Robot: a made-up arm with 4 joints.
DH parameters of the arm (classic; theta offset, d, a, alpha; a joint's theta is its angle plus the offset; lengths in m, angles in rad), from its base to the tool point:
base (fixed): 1.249 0 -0.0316 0
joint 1: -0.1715 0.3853 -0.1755 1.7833
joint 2: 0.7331 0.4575 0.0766 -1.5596
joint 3: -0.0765 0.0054 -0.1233 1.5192
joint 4: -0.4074 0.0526 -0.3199 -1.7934
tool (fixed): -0.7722 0.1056 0 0
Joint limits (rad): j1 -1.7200..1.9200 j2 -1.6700..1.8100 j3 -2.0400..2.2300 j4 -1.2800..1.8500
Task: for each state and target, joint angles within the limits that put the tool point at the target. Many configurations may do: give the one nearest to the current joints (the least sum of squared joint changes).
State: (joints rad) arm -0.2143 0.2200 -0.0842 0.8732
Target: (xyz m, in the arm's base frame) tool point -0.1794 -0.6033 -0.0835
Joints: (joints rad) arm -0.9742 0.5991 0.4170 0.8233
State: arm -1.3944 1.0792 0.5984 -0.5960
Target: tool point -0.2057 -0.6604 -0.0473
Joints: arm -0.8964 1.3755 0.6783 -0.1717
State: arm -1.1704 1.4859 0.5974 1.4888
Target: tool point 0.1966 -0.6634 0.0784
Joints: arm -0.8805 1.2900 0.6429 1.2243
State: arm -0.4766 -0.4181 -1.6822 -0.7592
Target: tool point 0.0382 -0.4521 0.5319
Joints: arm 0.1615 -0.0038 -1.2019 -0.1854
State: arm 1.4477 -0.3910 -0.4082 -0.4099
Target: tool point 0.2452 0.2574 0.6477
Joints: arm 1.6514 -1.0731 -0.8542 -0.5979
